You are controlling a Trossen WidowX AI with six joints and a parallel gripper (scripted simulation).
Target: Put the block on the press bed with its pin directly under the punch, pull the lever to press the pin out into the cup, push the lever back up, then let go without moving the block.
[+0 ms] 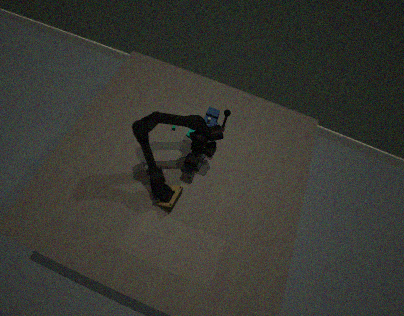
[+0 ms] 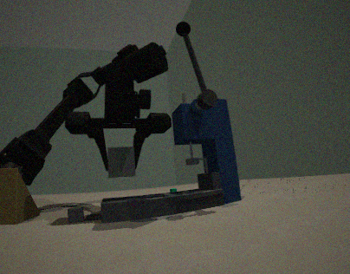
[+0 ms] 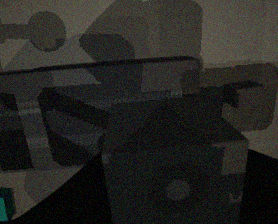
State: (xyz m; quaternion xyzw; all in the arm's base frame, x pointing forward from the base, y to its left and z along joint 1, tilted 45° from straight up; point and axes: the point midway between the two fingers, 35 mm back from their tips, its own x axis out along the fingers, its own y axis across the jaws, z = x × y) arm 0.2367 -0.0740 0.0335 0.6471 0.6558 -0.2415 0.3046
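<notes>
My gripper tip is now 140 mm short of the thin punch, 70 mm below it and 10 mm to the right of it. Also, from my gripper tip: pale round pin: 30 mm above, 10 mm to the right; then teal block: 160 mm ahead, 100 mm to the left, 70 mm below; then dark lever: 190 mm above, 140 mm ahead, 50 mm to the right.
</notes>
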